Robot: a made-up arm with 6 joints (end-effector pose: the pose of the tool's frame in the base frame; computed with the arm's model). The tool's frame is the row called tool.
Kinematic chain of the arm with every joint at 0, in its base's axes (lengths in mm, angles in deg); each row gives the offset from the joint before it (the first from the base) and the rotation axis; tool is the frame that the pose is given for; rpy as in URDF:
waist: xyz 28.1 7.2 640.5 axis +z
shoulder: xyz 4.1 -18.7 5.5 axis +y
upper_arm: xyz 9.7 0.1 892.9 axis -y
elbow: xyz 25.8 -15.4 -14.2 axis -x
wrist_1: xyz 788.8 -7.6 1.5 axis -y
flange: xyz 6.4 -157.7 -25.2 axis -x
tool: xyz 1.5 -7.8 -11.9 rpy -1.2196 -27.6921 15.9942
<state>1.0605 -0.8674 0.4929 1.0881 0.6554 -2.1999</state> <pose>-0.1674 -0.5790 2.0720 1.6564 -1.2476 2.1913</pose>
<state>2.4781 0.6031 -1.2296 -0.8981 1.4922 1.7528</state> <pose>-0.0073 0.2250 0.6116 -1.6351 -1.4192 1.8655</pose>
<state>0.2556 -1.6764 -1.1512 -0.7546 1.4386 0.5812</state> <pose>-0.0130 -0.1767 0.8711 0.2462 -2.0296 -0.6073</pose>
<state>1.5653 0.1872 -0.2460 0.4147 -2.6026 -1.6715</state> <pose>0.1970 0.9338 1.2527 -0.9281 0.4613 -0.7114</pose>
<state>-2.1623 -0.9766 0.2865 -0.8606 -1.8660 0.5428</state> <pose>0.0984 0.3853 1.8549 -0.0955 0.1110 -0.8233</pose>
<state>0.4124 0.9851 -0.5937 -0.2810 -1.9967 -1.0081</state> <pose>0.7443 0.1132 0.3553 -0.4690 2.5184 -1.3681</pose>
